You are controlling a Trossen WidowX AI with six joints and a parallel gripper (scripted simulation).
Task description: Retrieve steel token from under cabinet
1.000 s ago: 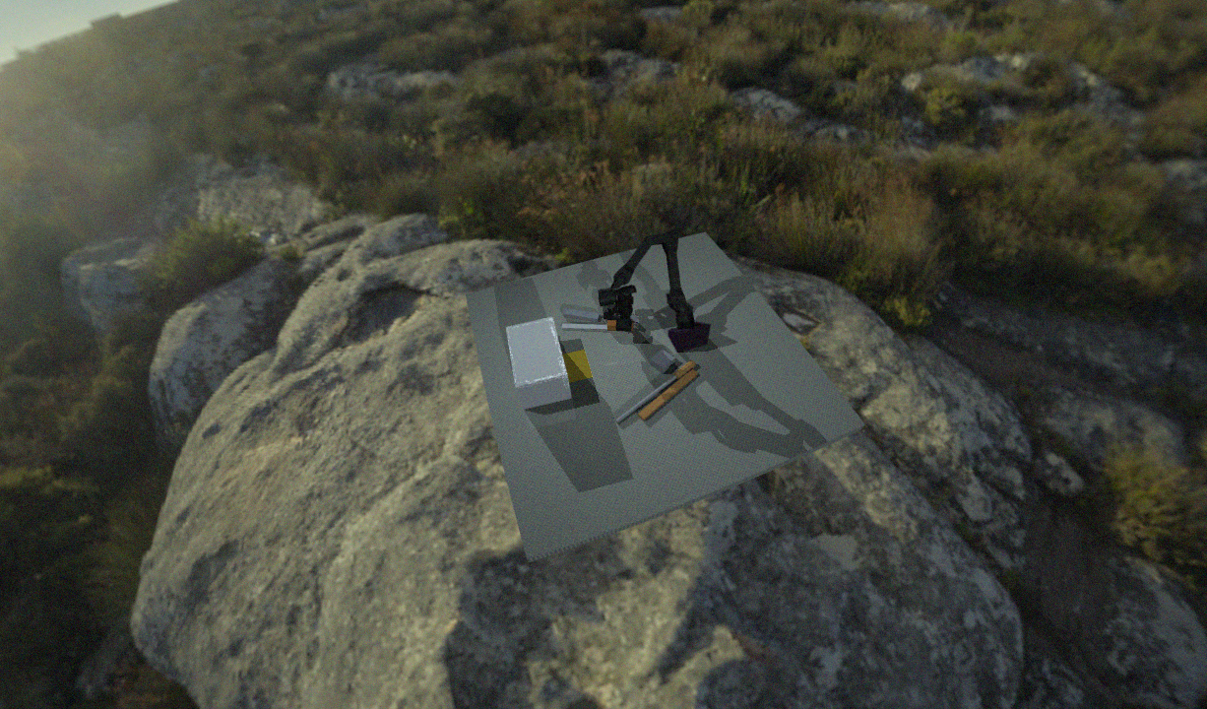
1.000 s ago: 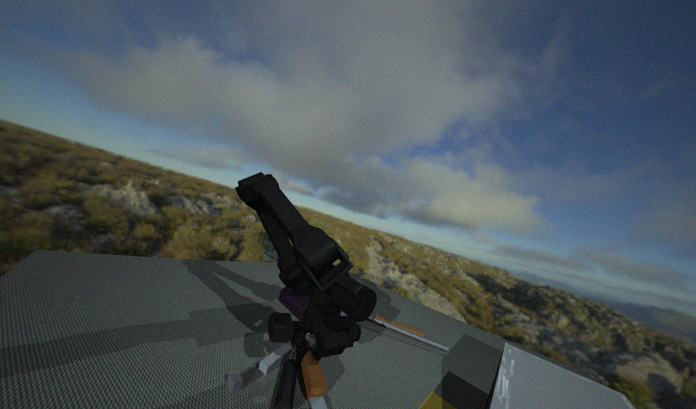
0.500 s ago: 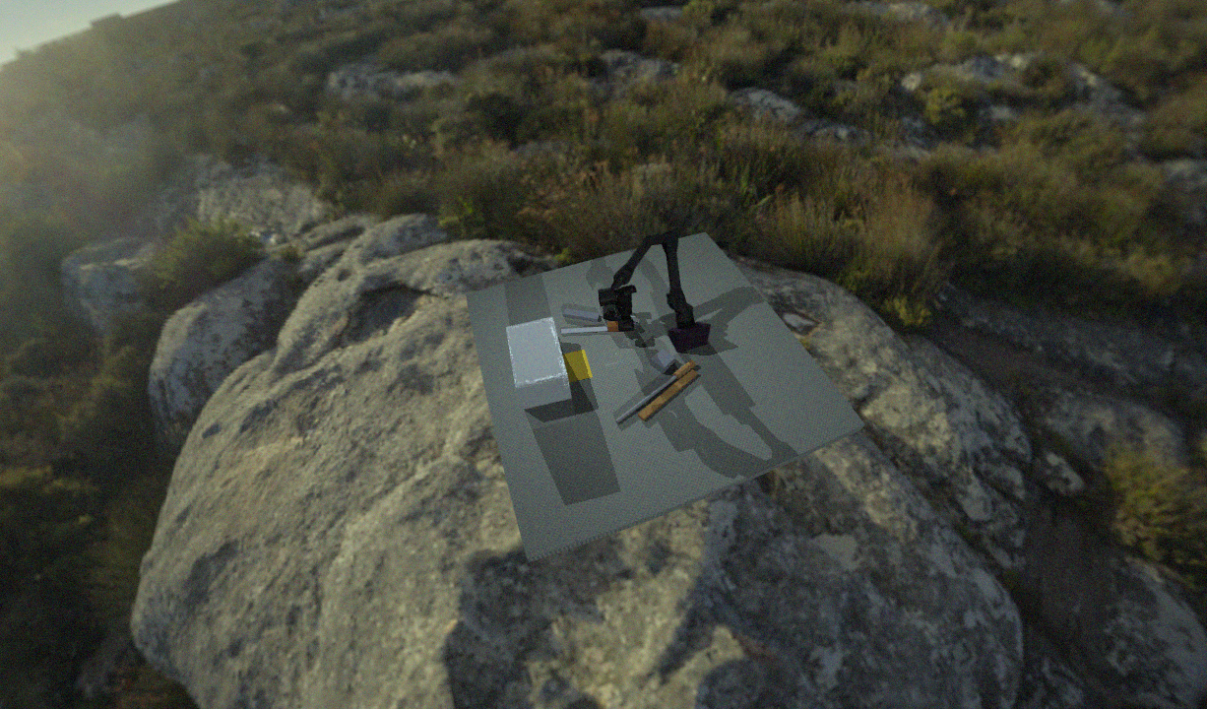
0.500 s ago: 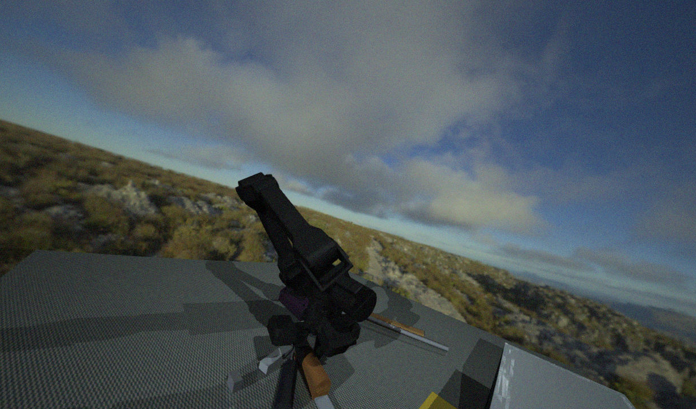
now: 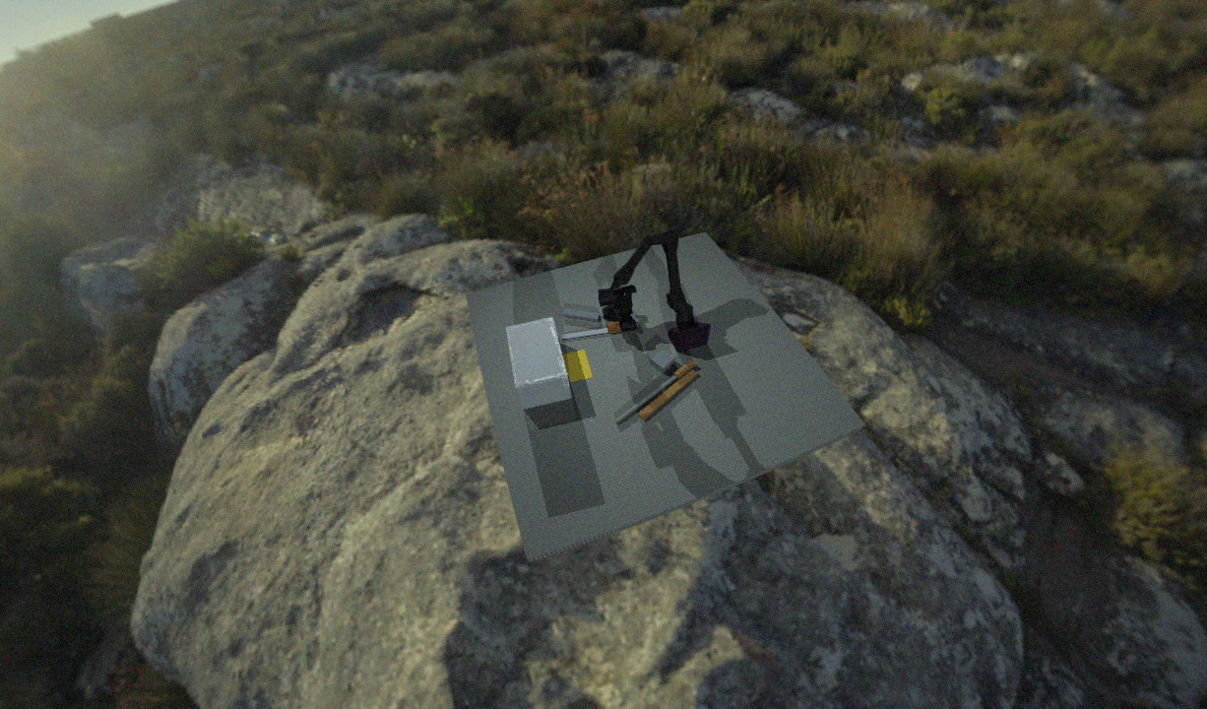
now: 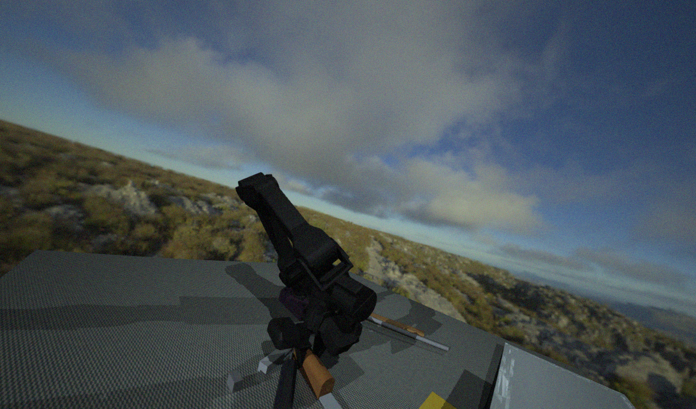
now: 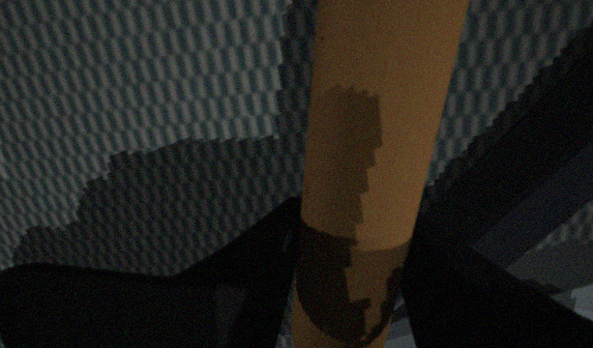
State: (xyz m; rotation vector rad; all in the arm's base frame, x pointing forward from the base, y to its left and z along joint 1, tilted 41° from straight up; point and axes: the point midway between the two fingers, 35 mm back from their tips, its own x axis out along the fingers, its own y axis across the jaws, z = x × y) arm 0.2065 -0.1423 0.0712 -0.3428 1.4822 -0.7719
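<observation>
Now: gripper tip 50 mm past the grey bar and 40 mm to the left of it. From my gripper tip the other things lie so: grey block (240 mm to the left, 50 mm behind, 10 mm above); small grey cube (140 mm to the right, 30 mm behind); wooden stick (380 mm to the left, 10 mm behind).
</observation>
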